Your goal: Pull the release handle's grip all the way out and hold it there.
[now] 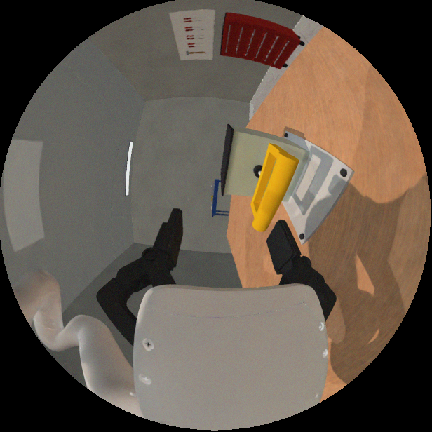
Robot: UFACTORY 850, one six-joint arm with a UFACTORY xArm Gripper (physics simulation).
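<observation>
The release handle's yellow grip (281, 184) is a long bar with a slot along one side. It stands in front of a pale green housing (242, 175) with a dark top and a round black part. The housing is on a light grey base plate (327, 192) with black bolts at its corners. My gripper (229, 226) is open, with nothing between its fingers. The right finger is close to the near end of the grip; whether they touch I cannot tell. The left finger is well off to the left, over the grey background.
The wooden table top (390, 135) spreads on the right, with shadows across it. A red slatted panel (257, 40) and a white tool chart (194, 35) are at the top. A blue frame (216, 198) stands beyond the table's edge. Part of the pale arm (97, 350) shows at lower left.
</observation>
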